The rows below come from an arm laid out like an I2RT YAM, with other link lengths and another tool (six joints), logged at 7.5 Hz.
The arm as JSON. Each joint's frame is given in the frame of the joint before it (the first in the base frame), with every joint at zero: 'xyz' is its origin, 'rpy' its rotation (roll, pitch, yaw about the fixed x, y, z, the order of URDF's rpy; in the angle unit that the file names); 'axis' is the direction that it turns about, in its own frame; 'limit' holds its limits. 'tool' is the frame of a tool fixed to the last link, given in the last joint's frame.
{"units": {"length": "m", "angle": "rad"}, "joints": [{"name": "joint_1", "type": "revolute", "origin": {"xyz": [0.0, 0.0, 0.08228], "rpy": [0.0, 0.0, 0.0]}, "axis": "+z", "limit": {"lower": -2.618, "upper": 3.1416}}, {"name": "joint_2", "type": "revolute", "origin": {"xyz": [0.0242, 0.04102, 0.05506], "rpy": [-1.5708, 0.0, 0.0]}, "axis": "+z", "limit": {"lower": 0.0, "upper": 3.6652}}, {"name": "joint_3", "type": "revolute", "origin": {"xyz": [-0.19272, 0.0, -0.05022], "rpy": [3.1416, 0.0, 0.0]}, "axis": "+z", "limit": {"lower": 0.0, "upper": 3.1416}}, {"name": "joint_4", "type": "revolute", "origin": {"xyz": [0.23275, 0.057, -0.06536], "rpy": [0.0, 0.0, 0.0]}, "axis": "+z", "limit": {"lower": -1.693, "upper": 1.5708}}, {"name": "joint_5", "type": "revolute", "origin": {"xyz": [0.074, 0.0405, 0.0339], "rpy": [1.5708, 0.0, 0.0]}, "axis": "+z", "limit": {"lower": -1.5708, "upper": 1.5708}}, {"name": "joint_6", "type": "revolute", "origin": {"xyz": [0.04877, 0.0, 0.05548], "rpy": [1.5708, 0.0, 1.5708]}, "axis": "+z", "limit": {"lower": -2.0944, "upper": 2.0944}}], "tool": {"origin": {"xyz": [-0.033, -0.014, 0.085], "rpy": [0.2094, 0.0, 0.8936]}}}
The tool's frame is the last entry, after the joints.
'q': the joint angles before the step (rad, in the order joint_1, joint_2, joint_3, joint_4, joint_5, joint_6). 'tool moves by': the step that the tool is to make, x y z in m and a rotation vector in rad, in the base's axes. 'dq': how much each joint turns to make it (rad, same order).
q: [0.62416, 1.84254, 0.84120, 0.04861, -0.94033, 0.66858]
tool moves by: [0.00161, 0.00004, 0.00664, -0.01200, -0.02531, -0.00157]
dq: [0.00024, -0.03078, 0.01033, -0.04461, 0.02107, -0.02124]
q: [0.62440, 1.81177, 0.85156, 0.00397, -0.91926, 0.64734]
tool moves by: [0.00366, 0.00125, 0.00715, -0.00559, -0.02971, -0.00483]
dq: [0.00002, -0.02272, 0.01587, -0.02900, 0.02065, -0.01427]
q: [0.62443, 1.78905, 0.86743, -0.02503, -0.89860, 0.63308]
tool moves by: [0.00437, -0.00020, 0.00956, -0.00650, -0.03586, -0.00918]
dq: [-0.00385, -0.03490, 0.01358, -0.03677, 0.02430, -0.01759]
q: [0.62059, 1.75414, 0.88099, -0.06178, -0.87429, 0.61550]
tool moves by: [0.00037, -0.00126, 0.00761, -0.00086, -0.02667, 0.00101]
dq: [-0.00236, -0.03383, 0.00066, -0.02788, 0.01098, -0.01913]
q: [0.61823, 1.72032, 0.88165, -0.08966, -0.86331, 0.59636]
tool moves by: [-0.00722, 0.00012, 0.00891, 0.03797, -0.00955, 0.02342]
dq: [0.00636, -0.03954, -0.02985, 0.02260, -0.03046, 0.00314]
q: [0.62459, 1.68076, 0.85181, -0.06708, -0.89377, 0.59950]
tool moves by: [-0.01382, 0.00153, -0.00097, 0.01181, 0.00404, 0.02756]
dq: [0.02617, -0.02572, -0.04341, 0.02952, -0.01012, 0.01029]
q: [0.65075, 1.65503, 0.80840, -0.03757, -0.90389, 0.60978]
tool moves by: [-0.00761, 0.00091, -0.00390, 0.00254, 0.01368, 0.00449]
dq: [0.01752, -0.00751, -0.03330, 0.03770, 0.00032, 0.02693]
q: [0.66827, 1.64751, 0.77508, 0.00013, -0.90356, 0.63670]
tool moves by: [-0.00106, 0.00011, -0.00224, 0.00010, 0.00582, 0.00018]
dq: [0.00228, 0.00583, -0.00609, 0.01249, -0.00147, 0.00644]
